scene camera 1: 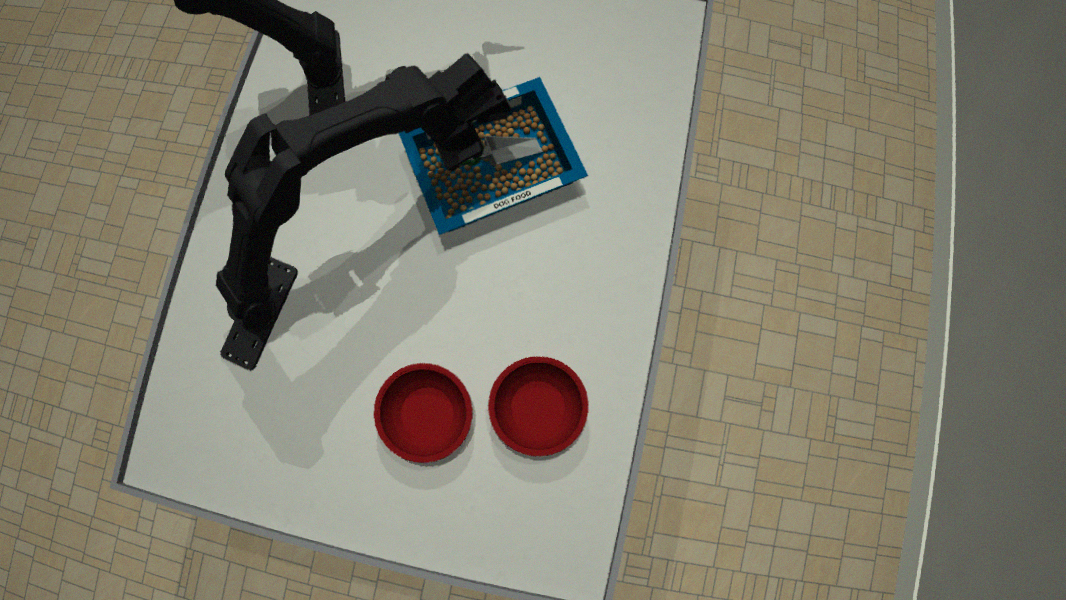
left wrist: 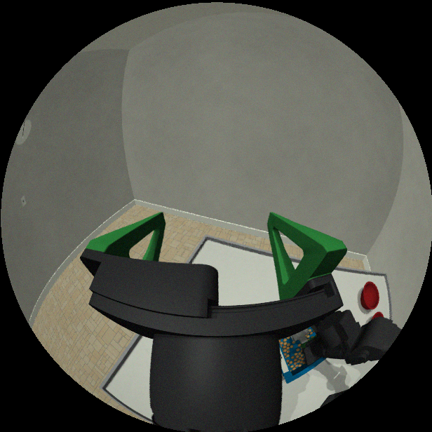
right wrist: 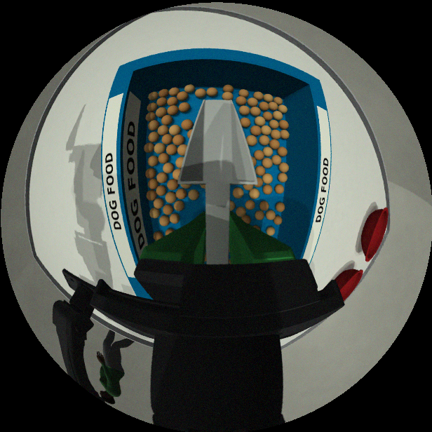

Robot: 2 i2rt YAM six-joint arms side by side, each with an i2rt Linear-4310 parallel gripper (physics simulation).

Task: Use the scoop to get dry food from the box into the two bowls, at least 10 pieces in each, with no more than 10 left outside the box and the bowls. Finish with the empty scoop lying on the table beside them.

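Frame: origin at the left arm's base, x left, y back, z up, level; millimetres.
Where they show: right gripper, fingertip midpoint: (scene camera 1: 474, 158); left arm's base, link origin: (scene camera 1: 325, 76); right arm's base, link origin: (scene camera 1: 260, 313).
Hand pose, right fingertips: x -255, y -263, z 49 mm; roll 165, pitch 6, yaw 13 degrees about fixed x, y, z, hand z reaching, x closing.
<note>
Each offset is from my right fingertips to the top centre of the thing. "spot": to the spot under its first point. Level surfaces: height alone.
The blue dog food box {spot: dx -41, dy -170, dz +14 mm} (scene camera 1: 574, 160) (right wrist: 215, 54) holds many round tan pieces. My right gripper (right wrist: 217, 217) is shut on the handle of the grey scoop {dx +7, dy -35, dz +22 mm} (scene camera 1: 514, 150) (right wrist: 218, 145). The scoop's blade is over the food inside the box walls, with no pieces seen in it; whether it touches the food is unclear. Two red bowls stand apart from the box: one bowl {dx -421, dy +152, dz +4 mm} (scene camera 1: 423, 412), and beside it the other bowl {dx -442, dy -35, dz +4 mm} (scene camera 1: 538, 406). Both look empty in the scene view. My left gripper (left wrist: 216, 217) is open and empty, held away from the box.
The white table {dz -50 mm} (scene camera 1: 313, 506) has a raised grey edge. The right arm (scene camera 1: 358, 119) reaches across the table to the box. The left arm (scene camera 1: 320, 44) stands at the top left of the scene view. The bowls are near the table's lower right part in that view.
</note>
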